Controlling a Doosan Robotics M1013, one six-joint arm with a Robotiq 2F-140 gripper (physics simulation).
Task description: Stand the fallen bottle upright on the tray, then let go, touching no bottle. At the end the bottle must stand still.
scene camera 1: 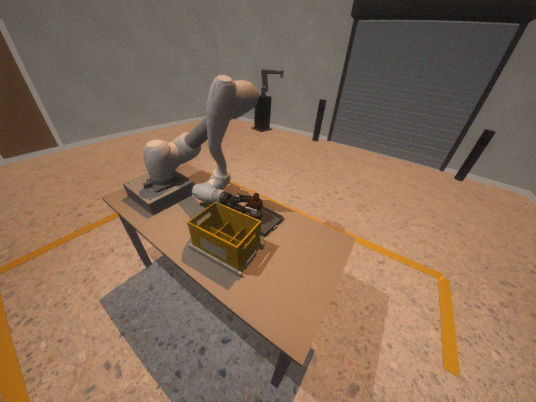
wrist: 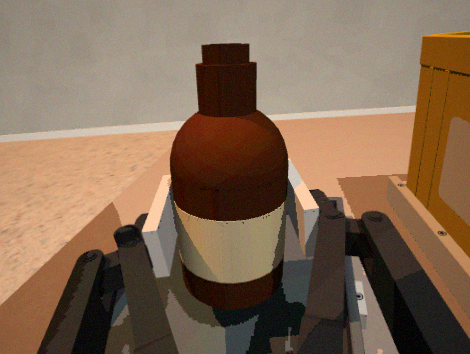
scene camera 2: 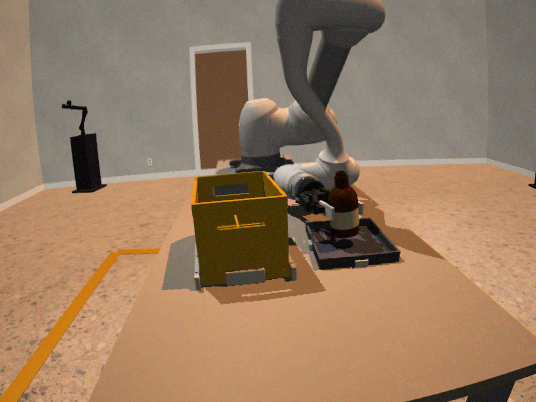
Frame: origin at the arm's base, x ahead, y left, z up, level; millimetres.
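Seen in the pictures: gripper, between the fingertips: (scene camera 1: pixel 259 208) (scene camera 2: pixel 348 211); arm's base, origin of its link: (scene camera 1: pixel 164 181) (scene camera 2: pixel 261 166).
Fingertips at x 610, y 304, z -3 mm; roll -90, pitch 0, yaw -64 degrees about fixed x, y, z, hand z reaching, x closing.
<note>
Offsets run from my fingertips to a thing's top centre. Level surfaces: height alone.
The brown bottle @(dx -18, dy -11, dz +96 mm) (scene camera 1: pixel 256 201) (scene camera 2: pixel 343 199) (wrist: pixel 227 155), with a cream label, is upright between the fingers. Its base is low, inside the outline of the dark tray @(dx -20, dy +5, dz -68 mm) (scene camera 1: pixel 274 220) (scene camera 2: pixel 386 256), toward the tray's robot side in the scene camera 2 view. Whether the base touches the tray floor cannot be told. My gripper (scene camera 1: pixel 255 208) (scene camera 2: pixel 344 209) (wrist: pixel 229 185) lies nearly level and is shut on the bottle. Its pale pads are on both sides, at about the height of the label's upper part. The tray's floor under the bottle is partly hidden and in shadow.
A yellow crate @(dx +52, dy -260, dz +81 mm) (scene camera 1: pixel 214 246) (scene camera 2: pixel 242 245) (wrist: pixel 447 95) with dividers stands beside the tray, held by low pale rails at its base. The wooden table @(dz -94 mm) (scene camera 1: pixel 300 280) (scene camera 2: pixel 310 340) carries both. The robot's base (scene camera 1: pixel 157 195) stands at the far end of the table.
</note>
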